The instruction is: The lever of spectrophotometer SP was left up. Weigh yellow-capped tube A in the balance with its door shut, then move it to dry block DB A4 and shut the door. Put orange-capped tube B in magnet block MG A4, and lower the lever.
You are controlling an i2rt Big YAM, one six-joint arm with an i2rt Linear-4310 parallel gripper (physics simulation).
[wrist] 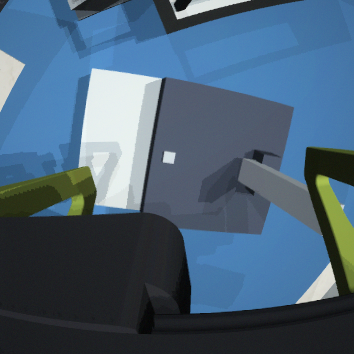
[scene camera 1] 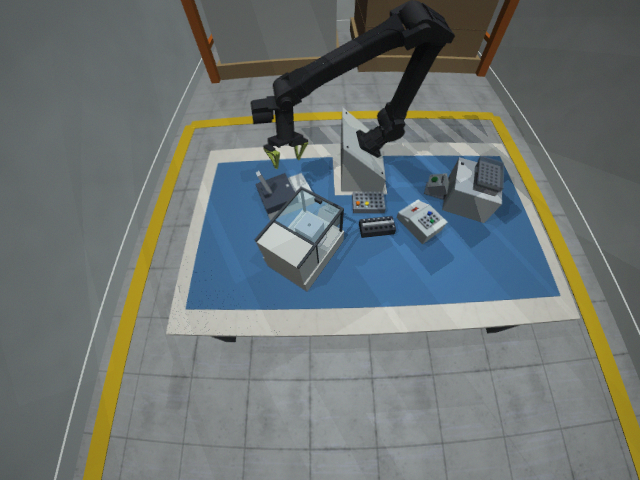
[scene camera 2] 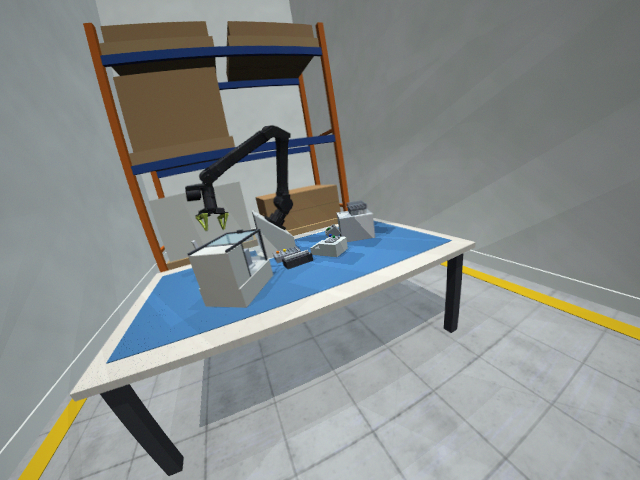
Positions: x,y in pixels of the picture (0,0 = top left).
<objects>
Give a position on a lever unit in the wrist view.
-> At 207,158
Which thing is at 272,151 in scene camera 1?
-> The gripper.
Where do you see a glass-box balance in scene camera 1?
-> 301,261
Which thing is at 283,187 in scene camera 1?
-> A lever unit.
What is the gripper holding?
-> Nothing.
</objects>
